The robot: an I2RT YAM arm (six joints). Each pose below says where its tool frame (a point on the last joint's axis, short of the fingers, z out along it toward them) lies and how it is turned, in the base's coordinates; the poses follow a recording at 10 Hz.
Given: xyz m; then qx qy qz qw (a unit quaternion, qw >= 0).
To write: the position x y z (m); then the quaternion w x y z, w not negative. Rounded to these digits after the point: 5 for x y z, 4 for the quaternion.
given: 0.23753, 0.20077, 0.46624, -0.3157, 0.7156, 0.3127, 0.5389
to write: 0.23753, 0.20077, 0.46624, 0.5389, -0.3157, 0.7156, 0.3127
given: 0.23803, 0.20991, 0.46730, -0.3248, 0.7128, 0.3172, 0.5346
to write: 0.23803, 0.20991, 0.46730, 0.5346, -0.3248, 0.7128, 0.3172
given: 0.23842, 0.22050, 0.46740, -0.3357, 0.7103, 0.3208, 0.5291
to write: 0.23842, 0.22050, 0.46740, 0.5291, -0.3357, 0.7103, 0.3208
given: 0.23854, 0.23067, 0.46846, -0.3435, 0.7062, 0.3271, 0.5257
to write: 0.23854, 0.23067, 0.46846, 0.5257, -0.3435, 0.7062, 0.3271
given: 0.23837, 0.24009, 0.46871, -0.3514, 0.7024, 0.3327, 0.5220
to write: 0.23837, 0.24009, 0.46871, 0.5220, -0.3514, 0.7024, 0.3327
